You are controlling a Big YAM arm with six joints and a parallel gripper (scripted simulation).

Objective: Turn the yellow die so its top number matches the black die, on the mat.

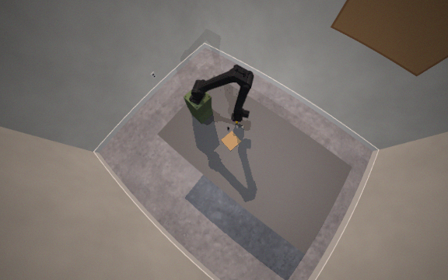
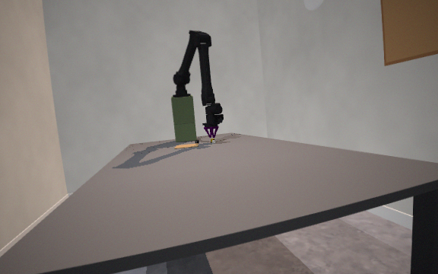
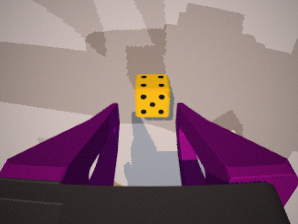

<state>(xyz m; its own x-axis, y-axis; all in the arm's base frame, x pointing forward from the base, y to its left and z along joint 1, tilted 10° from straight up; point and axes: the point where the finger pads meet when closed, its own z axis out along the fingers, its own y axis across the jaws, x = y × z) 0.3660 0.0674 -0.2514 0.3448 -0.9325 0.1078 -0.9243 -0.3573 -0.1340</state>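
The yellow die is 3 cm below my hand. Round my hand: orange mat: 19 cm to the right, 4 cm below, 4 cm ahead; white die: 8 cm ahead, 3 cm below, 2 cm to the right; black die: 9 cm to the right, 4 cm behind, 3 cm below.
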